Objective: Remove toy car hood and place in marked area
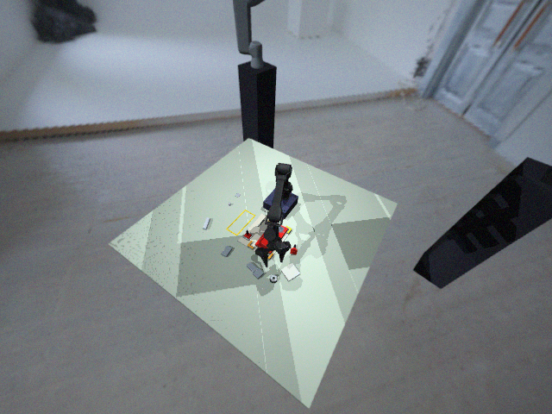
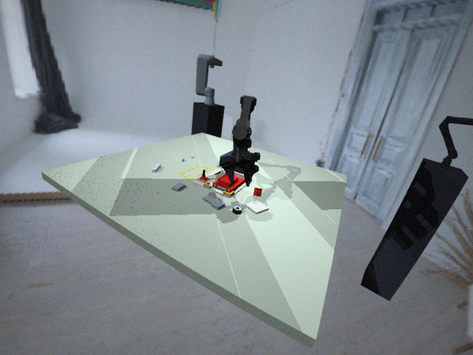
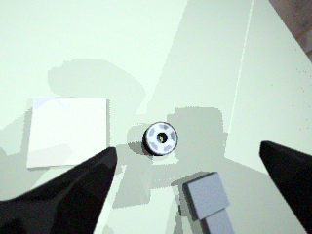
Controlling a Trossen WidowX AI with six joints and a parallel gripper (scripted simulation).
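The white tile is 11 cm below my gripper tip, 7 cm behind it and 6 cm to the left of it. Round my gripper tip: stalk: 18 cm behind, 10 cm below, 1 cm to the right.
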